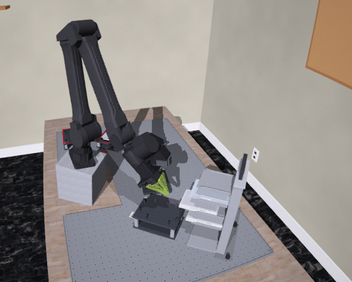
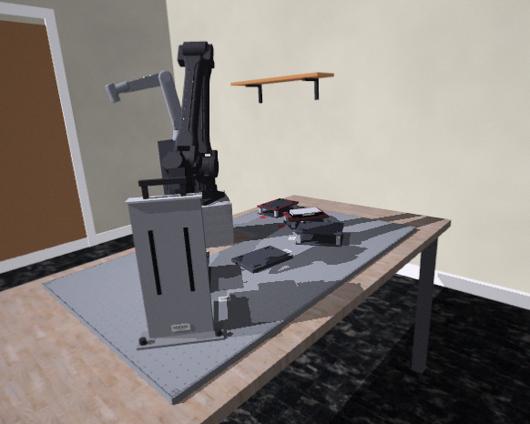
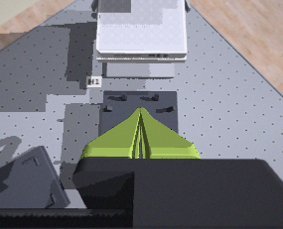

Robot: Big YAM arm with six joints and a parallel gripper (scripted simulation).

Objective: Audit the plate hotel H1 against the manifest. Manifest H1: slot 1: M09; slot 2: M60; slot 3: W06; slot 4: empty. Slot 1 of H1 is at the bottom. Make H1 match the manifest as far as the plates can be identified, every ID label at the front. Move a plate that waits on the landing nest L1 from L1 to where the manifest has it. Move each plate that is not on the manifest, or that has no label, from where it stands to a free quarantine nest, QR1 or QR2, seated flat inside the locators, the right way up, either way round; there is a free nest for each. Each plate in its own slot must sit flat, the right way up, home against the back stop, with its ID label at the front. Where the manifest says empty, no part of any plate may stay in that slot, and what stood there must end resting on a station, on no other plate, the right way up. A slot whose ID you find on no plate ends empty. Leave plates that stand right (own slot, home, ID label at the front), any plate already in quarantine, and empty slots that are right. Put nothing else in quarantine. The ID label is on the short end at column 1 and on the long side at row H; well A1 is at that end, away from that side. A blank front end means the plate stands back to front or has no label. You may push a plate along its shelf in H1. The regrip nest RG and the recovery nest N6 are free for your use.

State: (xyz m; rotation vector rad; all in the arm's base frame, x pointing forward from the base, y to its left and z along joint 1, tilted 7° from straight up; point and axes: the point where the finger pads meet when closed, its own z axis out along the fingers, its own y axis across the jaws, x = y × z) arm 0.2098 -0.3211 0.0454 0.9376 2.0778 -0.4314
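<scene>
Right now the clear plate is 10 cm ahead of my hand, 11 cm to the right of it and 5 cm above it. The rest, counted from my hand: hotel back panel: 15 cm ahead, 17 cm to the right, 1 cm below; h1 tag: 14 cm ahead, 1 cm to the right, 16 cm below.
</scene>
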